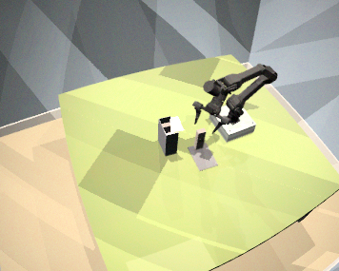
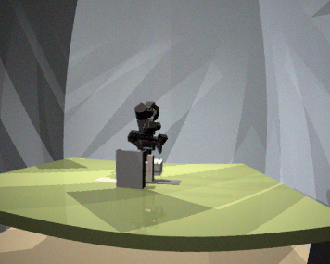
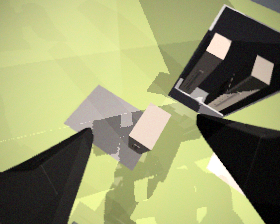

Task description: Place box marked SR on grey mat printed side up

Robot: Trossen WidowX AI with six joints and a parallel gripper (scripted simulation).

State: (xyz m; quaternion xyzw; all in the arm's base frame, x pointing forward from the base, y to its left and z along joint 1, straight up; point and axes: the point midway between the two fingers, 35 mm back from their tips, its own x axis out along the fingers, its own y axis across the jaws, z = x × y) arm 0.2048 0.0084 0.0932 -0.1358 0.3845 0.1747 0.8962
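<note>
The grey mat lies 2 cm ahead of my gripper tip, 5 cm to the left of it and 13 cm below it. Also, from my gripper tip: white card: 2 cm ahead, 20 cm to the right, 13 cm below.
</note>
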